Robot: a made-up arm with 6 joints.
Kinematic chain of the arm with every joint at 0, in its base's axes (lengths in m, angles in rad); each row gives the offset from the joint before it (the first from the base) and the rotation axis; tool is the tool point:
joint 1: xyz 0 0 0.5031 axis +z
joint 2: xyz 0.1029 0 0 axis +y
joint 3: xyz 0 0 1.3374 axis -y
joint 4: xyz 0 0 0.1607 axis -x
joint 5: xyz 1.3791 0 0 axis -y
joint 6: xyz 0.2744 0 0 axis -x
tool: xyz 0 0 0
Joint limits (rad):
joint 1: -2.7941..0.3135
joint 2: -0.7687..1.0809
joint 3: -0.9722..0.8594
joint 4: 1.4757..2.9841
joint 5: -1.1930..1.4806
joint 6: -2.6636..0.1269
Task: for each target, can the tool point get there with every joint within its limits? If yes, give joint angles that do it. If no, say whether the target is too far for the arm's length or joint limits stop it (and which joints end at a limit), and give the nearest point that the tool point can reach.
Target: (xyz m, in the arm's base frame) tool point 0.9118 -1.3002 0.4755
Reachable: yes | joints -1.0395 0.3691 -0.6021 1.9890 0.5327 -1.8008
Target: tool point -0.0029 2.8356 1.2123
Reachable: no: joint limits stop it (at a limit: joint 2, joint 3, joint 4, joint 5) | nearest point -0.0014 1.3242 2.9187 | short by 2.280 m
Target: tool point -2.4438 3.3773 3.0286
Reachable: no: too far | nearest point -0.7763 1.0728 2.9187 | short by 2.847 m
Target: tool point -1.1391 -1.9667 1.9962
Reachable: yes | joints -2.1713 0.5060 0.6967 2.2213 0.9033 -1.8696
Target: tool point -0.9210 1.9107 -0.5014
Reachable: no: joint limits stop it (at a limit: joint 1, joint 2, joint 3, joint 4, joint 5) | nearest point -0.7609 -0.0056 -0.2424 | short by 1.940 m
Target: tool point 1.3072 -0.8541 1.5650
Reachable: yes | joints -0.6377 -0.1008 -0.2986 2.4520 0.5554 -2.2495
